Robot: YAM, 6 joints.
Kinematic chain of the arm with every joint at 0, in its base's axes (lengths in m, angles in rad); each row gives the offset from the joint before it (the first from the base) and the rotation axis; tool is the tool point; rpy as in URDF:
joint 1: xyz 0 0 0.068 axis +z
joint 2: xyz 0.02 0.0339 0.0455 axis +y
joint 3: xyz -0.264 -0.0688 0 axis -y
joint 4: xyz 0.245 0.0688 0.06 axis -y
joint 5: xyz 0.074 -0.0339 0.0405 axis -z
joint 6: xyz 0.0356 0 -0.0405 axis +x
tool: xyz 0 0 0 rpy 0 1.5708 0
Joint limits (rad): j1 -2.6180..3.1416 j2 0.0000..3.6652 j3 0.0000..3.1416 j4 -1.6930..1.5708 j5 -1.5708..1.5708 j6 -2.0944..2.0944
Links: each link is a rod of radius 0.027 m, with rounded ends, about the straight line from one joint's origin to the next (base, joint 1, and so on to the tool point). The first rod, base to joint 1, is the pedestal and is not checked.
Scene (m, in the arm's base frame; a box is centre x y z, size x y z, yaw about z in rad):
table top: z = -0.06
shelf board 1: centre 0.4 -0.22 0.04 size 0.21 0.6 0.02 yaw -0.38
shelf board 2: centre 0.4 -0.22 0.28 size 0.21 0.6 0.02 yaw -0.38
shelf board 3: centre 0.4 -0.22 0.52 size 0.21 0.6 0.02 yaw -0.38
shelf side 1: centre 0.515 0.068 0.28 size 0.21 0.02 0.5 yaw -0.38
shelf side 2: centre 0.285 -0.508 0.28 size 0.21 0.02 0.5 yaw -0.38
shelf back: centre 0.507 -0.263 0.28 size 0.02 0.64 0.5 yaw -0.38
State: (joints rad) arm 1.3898 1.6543 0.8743 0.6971 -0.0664 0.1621
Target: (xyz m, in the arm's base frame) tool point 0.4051 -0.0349 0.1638
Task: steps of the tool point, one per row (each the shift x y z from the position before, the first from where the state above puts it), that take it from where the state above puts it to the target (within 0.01 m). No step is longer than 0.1 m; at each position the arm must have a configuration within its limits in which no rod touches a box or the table.
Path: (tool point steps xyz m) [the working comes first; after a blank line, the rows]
Joints at the target: -0.0807 1.9268 0.9652 0.6790 0.0595 0.1621
Straight joint move there: touches shelf side 1.

1: 0.0774 -0.0321 -0.0413
2: 0.0626 -0.0522 -0.0387
3: 0.0426 -0.0658 -0.0354
4: 0.0200 -0.0716 -0.0311
5: 0.0598 -0.0428 0.0207
6: 0.0478 -0.0597 0.0244
7: 0.0311 -0.0727 0.0273

